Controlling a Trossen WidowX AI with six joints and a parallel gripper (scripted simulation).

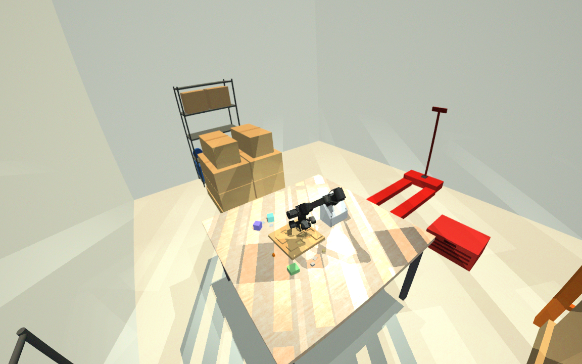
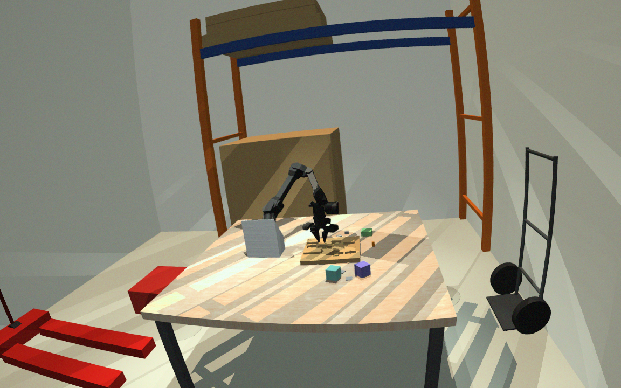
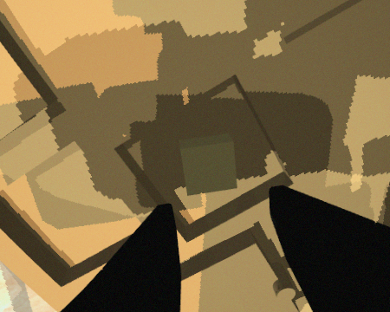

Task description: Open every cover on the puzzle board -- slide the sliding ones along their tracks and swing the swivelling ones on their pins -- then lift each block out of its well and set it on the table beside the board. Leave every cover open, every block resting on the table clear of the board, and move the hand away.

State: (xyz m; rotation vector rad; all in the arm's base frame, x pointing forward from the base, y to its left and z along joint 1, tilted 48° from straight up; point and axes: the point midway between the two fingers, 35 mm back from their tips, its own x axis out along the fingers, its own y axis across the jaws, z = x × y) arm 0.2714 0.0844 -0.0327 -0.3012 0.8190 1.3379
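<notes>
The wooden puzzle board is 4 cm ahead of my gripper tip and 3 cm below it. From my gripper tip the other things lie so: tiny orange piece (27 cm ahead, 3 cm to the left, 4 cm below); then small grey piece (11 cm ahead, 25 cm to the left, 4 cm below); then green block (23 cm ahead, 21 cm to the left, 4 cm below).
</notes>
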